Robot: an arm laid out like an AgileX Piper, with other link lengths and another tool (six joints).
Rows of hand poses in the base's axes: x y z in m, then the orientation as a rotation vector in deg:
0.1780 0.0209 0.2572 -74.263 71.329 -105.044
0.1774 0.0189 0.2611 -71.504 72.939 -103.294
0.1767 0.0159 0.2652 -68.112 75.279 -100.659
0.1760 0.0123 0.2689 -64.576 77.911 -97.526
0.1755 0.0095 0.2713 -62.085 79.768 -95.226
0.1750 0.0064 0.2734 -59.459 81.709 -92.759
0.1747 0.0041 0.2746 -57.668 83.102 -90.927
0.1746 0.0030 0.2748 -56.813 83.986 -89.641
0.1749 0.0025 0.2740 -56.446 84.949 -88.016
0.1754 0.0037 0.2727 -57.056 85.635 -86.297
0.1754 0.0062 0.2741 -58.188 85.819 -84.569
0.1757 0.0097 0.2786 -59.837 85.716 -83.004
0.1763 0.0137 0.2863 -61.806 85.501 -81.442
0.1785 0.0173 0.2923 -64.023 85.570 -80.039
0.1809 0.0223 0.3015 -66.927 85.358 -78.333
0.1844 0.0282 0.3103 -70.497 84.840 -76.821
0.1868 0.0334 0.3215 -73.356 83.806 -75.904
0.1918 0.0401 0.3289 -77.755 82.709 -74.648
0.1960 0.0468 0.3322 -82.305 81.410 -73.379
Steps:
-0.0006 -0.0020 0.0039 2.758 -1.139 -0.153
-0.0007 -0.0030 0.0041 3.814 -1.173 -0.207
-0.0007 -0.0036 0.0037 4.285 -1.049 -0.214
-0.0005 -0.0028 0.0024 3.081 -0.688 -0.169
-0.0005 -0.0031 0.0021 3.271 -0.688 -0.209
-0.0003 -0.0023 0.0012 2.349 -0.400 -0.132
-0.0001 -0.0011 0.0002 1.452 -0.050 0.043
0.0003 -0.0005 -0.0008 1.488 0.336 0.314
0.0005 0.0012 -0.0013 1.050 0.834 0.783
0.0000 0.0025 0.0014 0.686 0.897 1.218
0.0003 0.0035 0.0045 0.267 1.077 1.423
0.0006 0.0040 0.0077 0.079 1.239 1.561
0.0022 0.0036 0.0060 -0.088 1.580 1.344
0.0024 0.0050 0.0092 -0.295 1.909 1.837
0.0035 0.0059 0.0088 -0.839 2.174 2.047
0.0024 0.0052 0.0112 -1.009 1.374 1.834
0.0050 0.0067 0.0074 -1.617 2.422 2.356
0.0042 0.0067 0.0033 -1.774 2.463 2.438

